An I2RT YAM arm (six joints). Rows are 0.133 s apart.
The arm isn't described. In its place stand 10 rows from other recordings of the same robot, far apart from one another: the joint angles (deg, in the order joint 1, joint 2, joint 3, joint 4, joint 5, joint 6), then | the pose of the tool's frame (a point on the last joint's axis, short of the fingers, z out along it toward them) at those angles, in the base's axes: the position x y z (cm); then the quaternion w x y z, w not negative.
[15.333 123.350 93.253 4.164 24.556 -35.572] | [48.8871 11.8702 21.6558 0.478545 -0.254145 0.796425 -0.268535]
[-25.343 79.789 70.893 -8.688 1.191 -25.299] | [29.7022 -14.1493 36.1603 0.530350 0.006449 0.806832 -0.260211]
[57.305 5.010 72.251 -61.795 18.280 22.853] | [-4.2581 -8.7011 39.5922 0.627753 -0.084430 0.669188 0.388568]
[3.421 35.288 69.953 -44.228 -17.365 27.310] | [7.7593 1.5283 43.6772 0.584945 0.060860 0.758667 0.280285]
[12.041 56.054 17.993 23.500 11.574 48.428] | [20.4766 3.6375 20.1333 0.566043 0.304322 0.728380 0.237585]
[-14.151 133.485 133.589 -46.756 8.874 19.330] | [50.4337 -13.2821 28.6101 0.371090 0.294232 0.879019 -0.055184]
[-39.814 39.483 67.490 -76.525 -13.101 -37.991] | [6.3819 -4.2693 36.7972 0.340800 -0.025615 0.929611 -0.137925]
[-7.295 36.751 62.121 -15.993 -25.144 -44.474] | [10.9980 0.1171 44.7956 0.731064 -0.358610 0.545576 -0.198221]
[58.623 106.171 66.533 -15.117 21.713 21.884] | [21.0276 31.9503 16.9522 0.342912 -0.240863 0.906288 0.055122]
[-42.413 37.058 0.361 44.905 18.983 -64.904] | [10.1590 -10.8491 18.9666 0.354850 -0.003669 0.657636 -0.664517]
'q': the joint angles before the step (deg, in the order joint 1, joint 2, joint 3, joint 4, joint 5, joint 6). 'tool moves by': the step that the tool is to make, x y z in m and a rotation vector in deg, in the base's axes. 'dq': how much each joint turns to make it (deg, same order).
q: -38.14 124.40 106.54 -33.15 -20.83 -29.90
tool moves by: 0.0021 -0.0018 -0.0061 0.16 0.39 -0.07
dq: -0.01 0.95 0.25 0.29 0.13 -0.02
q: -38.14 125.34 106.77 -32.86 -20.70 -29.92
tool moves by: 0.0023 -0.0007 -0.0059 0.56 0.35 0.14
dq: 0.09 0.91 0.27 0.06 -0.21 0.10
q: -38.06 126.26 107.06 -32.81 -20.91 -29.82
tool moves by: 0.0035 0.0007 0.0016 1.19 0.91 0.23
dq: 0.30 1.06 2.43 -2.71 -0.26 0.30
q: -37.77 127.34 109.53 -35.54 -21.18 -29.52
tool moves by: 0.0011 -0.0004 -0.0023 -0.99 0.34 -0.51
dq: 0.12 0.18 -0.25 0.74 1.17 -0.10
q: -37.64 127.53 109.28 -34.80 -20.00 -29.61
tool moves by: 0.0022 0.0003 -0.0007 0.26 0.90 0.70
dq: 0.18 0.84 1.50 -1.76 -0.03 -0.66
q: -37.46 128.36 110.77 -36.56 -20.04 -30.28
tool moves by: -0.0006 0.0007 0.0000 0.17 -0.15 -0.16
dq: 0.02 -0.28 -0.49 0.33 -0.08 0.29
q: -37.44 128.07 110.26 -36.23 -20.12 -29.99
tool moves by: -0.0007 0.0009 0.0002 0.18 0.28 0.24
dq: 0.03 -0.14 -0.08 -0.46 -0.10 -0.20
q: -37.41 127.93 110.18 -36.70 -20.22 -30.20
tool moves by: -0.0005 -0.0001 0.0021 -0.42 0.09 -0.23
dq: -0.01 -0.20 0.12 -0.16 0.44 -0.05
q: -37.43 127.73 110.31 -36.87 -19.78 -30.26
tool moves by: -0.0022 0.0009 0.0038 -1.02 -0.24 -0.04
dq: -0.04 -0.93 -0.81 0.55 0.54 -0.41
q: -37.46 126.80 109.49 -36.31 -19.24 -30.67
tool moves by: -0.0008 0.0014 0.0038 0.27 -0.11 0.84
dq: 0.02 -0.32 0.38 -0.95 -0.71 -0.52
